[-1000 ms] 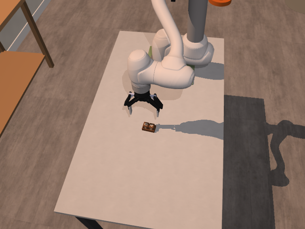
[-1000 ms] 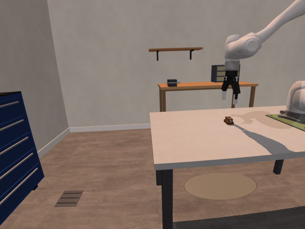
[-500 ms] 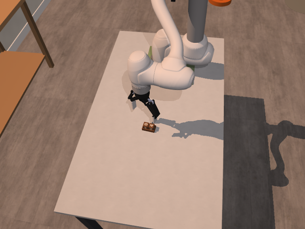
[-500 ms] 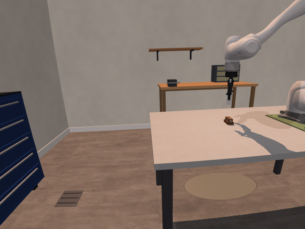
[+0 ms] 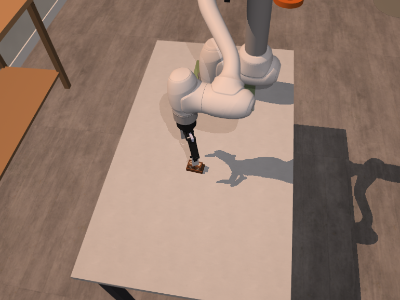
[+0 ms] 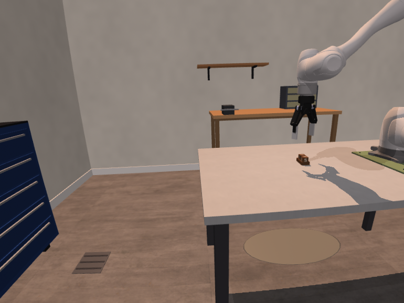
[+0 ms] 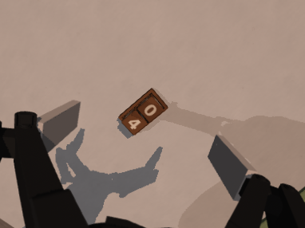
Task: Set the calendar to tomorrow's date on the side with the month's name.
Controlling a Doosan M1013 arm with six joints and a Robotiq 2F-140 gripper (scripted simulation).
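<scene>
My hand is 120 mm above the brown digit cube. The rest, counted from my hand: tray: 140 mm below, 20 mm to the left.
</scene>
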